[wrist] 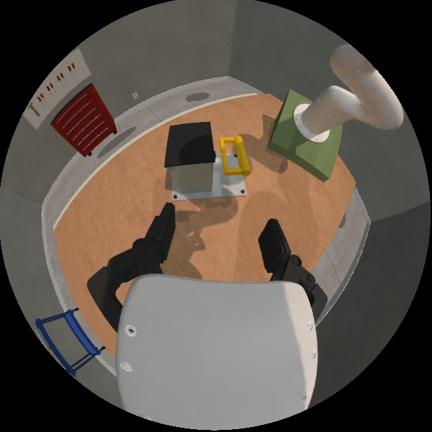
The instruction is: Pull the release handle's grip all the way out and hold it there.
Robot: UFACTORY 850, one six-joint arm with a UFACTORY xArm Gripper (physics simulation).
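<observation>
The release handle is a yellow D-shaped frame with a thick round grip (242, 156) on its right side. It sticks out from the right side of a beige box with a black top (190, 145), with a small gap between frame and box. The box stands on a light grey base plate (220, 189) bolted at its corners. My gripper (221, 222) is wide open with nothing between its fingers. Its fingertips appear nearer to the camera and below the box and handle in the view, apart from both.
A wooden table (135, 200) carries the box unit. The white arm (325, 112) stands on a green block (305, 150) at the right, near the handle. A red tool cabinet (85, 120) stands beyond the table at the upper left, and a blue cart (82, 332) at the lower left.
</observation>
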